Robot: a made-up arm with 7 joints.
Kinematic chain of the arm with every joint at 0, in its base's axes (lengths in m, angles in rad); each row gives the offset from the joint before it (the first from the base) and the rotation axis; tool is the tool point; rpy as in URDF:
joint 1: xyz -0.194 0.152 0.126 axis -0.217 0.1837 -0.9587
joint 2: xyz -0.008 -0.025 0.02 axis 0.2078 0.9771 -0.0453
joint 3: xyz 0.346 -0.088 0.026 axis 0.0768 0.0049 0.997
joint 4: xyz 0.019 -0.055 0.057 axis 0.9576 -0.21 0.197
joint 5: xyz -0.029 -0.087 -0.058 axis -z
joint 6: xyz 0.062 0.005 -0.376 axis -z
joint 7: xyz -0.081 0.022 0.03 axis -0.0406 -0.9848 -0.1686
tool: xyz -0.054 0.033 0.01 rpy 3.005 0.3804 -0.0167
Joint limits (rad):
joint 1: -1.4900..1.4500
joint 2: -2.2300..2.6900
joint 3: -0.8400..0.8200
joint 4: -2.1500..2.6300
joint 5: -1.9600..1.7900
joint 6: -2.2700..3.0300
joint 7: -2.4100..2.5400
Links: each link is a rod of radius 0.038 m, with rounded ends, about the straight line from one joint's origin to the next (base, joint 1, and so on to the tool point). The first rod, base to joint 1, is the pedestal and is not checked.
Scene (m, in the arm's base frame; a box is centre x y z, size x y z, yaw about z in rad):
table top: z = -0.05
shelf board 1: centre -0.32 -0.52 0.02 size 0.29 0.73 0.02 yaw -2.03
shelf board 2: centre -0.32 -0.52 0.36 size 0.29 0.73 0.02 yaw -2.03
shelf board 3: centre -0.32 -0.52 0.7 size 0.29 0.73 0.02 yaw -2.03
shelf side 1: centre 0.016 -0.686 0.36 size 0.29 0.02 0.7 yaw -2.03
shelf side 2: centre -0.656 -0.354 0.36 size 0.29 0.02 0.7 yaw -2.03
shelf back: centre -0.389 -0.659 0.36 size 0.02 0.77 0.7 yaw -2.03
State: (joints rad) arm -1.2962 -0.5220 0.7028 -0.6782 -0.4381 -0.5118 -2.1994
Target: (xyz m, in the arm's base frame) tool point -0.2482 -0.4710 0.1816
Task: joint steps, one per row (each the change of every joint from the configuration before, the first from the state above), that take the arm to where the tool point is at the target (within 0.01 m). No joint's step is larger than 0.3 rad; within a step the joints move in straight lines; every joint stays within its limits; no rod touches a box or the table.
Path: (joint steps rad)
1: -0.0388 -0.2578 -0.2237 -0.0851 0.0916 -0.0573 0.1216
2: -0.0387 -0.2579 -0.2237 -0.0852 0.0916 -0.0573 0.1216
3: -0.0388 -0.2578 -0.2237 -0.0851 0.0916 -0.0573 0.1216
4: -0.0387 -0.2579 -0.2238 -0.0852 0.0917 -0.0573 0.1216
5: -0.0388 -0.2578 -0.2237 -0.0851 0.0916 -0.0573 0.1216
6: 0.1700 -0.1382 0.2667 -0.2608 -0.1615 0.0237 -0.1537
7: 0.1701 -0.1382 0.2667 -0.2607 -0.1614 0.0237 -0.1537
8: 0.1700 -0.1382 0.2667 -0.2608 -0.1614 0.0236 -0.1537

